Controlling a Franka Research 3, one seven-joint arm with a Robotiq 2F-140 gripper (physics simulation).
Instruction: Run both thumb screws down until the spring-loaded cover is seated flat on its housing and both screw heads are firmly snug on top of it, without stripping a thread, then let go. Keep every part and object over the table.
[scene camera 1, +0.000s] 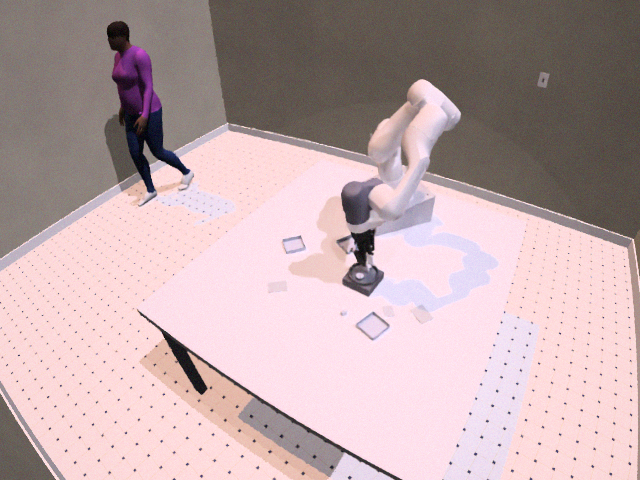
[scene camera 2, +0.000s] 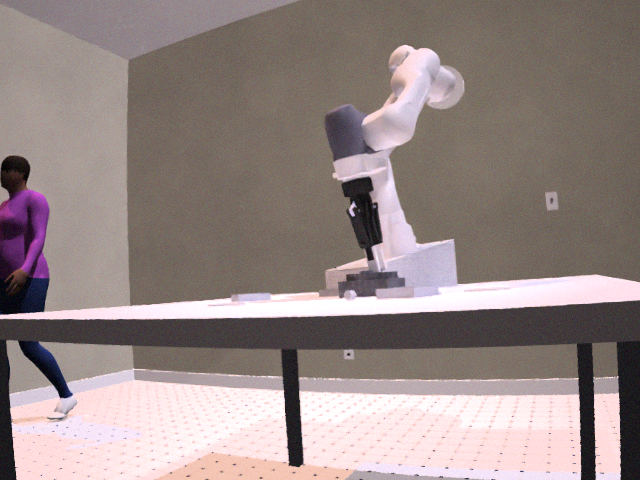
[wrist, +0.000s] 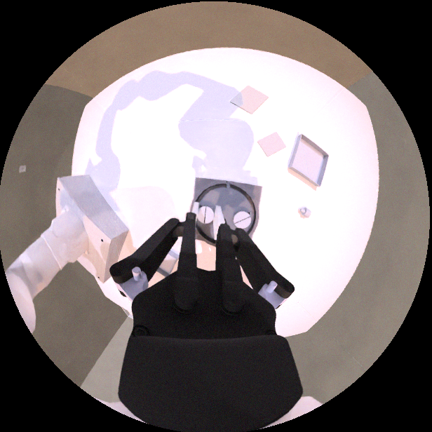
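Note:
The dark square housing (scene camera 1: 368, 290) (scene camera 2: 371, 290) (wrist: 253, 192) sits on the table, with the round grey cover (wrist: 226, 199) inside its dark ring. Two pale, slotted screw heads show on the cover in the wrist view: the left thumb screw (wrist: 205, 215) and the right thumb screw (wrist: 242, 219). My gripper (scene camera 1: 365, 264) (scene camera 2: 377, 266) (wrist: 205, 211) points down, tilted, and is shut on the left screw's head, one fingertip on each side. The right screw stands outside the fingers, next to the right fingertip. Whether the cover lies fully flat is too small to tell. The screw shafts are hidden.
A small white knob (scene camera 1: 343, 313) (scene camera 2: 349, 294) (wrist: 304, 212) and a shallow tray (scene camera 1: 364, 332) (wrist: 303, 179) lie near the housing. Another tray (scene camera 1: 294, 252) stands farther off; a third is partly hidden behind the gripper. Thin flat squares lie around. A person (scene camera 1: 135, 77) walks beyond the table.

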